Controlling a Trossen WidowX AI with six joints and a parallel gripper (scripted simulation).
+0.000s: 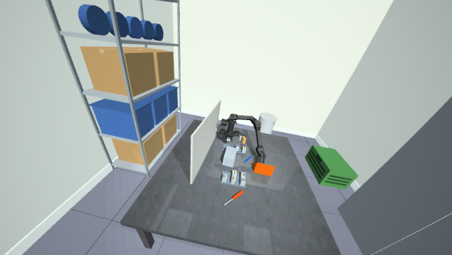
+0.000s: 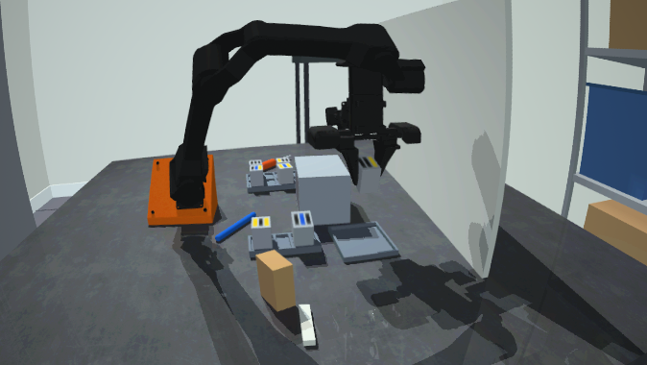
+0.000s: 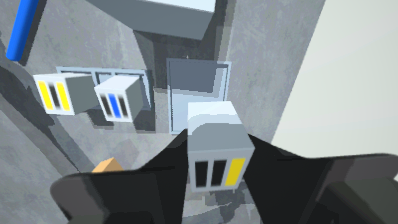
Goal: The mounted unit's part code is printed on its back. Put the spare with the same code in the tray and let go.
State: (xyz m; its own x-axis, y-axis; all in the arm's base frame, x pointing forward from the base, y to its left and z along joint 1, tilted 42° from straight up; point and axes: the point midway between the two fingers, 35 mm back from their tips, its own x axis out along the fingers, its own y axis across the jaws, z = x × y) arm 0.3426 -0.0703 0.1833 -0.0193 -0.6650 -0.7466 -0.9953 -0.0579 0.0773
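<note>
Now: the grey tray 11 cm below my gripper tip. Round my gripper tip: grey mounted unit 5 cm behind, 18 cm to the left, 6 cm below; then tan block 17 cm behind, 16 cm to the right, 8 cm below; then grey spare 3 cm above.
</note>
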